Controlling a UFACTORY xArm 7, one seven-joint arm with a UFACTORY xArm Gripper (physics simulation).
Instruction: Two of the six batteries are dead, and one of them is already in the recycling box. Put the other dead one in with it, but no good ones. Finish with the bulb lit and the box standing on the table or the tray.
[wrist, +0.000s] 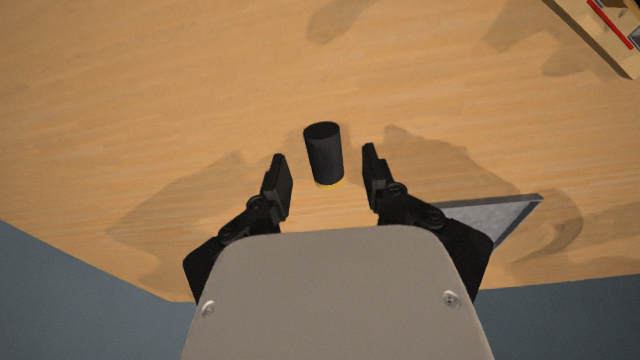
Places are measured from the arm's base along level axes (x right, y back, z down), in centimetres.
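Pixels of known places: gripper, fingertip midpoint: (324, 163).
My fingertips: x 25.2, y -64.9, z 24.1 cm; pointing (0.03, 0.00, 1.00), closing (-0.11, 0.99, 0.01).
Note:
For each thing: its top centre in the pictures, then the offset to it from my fingertips. "spot": a spot on its surface instead. Level surfaces: height alone.
- black battery, top centre: (325, 167) dy -0.4, dx -2.3, dz +2.4 cm
- wooden table, surface height: dz +5.8 cm
- light wooden holder, surface spot: (597, 37) spot: dy +21.8, dx +3.1, dz +4.8 cm
- grey tray, top centre: (449, 240) dy +15.9, dx -24.4, dz +4.6 cm
A black battery (325, 155) with a yellow band at its lower end stands on the wooden table (150, 100), at the centre of the wrist view. My gripper (324, 163) is open, with one finger on each side of the battery in the view and a gap on both sides; nothing is held. How far the fingertips are above the battery is hard to tell. Part of a light wooden holder (597, 37) with red strips shows at the top right corner. The bulb does not show, and I cannot make out the recycling box.
A grey tray (515, 201) with a raised rim lies at the right, partly hidden behind my right finger linkage. The table's edge runs along the lower left and lower right, with a blue-grey floor (50, 300) beyond. Shadows of the arm fall on the table.

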